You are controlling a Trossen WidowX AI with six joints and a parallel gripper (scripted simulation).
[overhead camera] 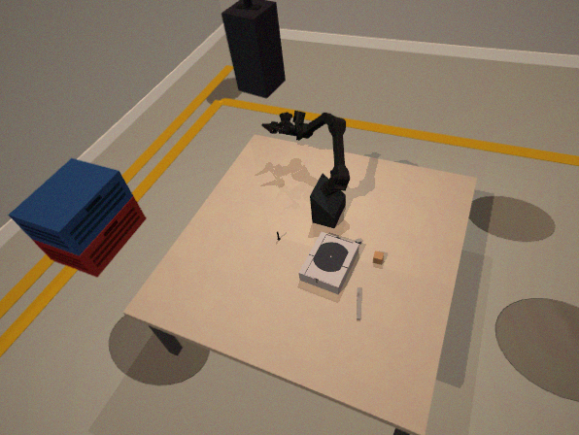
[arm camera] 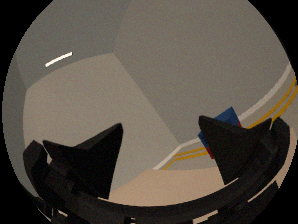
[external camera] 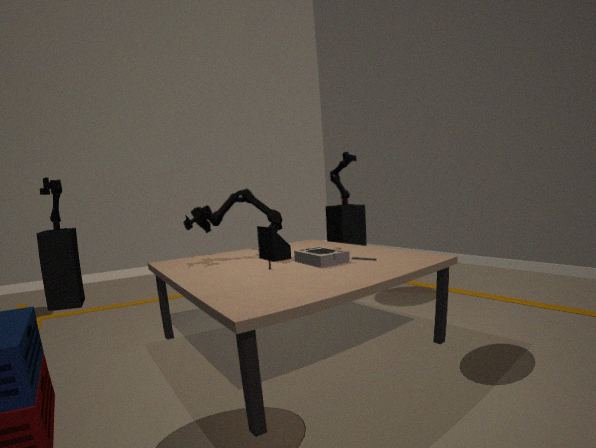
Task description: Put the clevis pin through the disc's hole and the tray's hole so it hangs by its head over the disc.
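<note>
Now: gripper tip 41 cm short of the clevis pin, 31 cm to the right of it and 28 cm above it. The rest, counted from my gripper tip: tiny grey piece 65 cm to the left, 30 cm below, 25 cm ahead; then wide flat disc 60 cm to the left, 42 cm ahead, 25 cm below; then steel tray 60 cm to the left, 43 cm ahead, 26 cm below.
</note>
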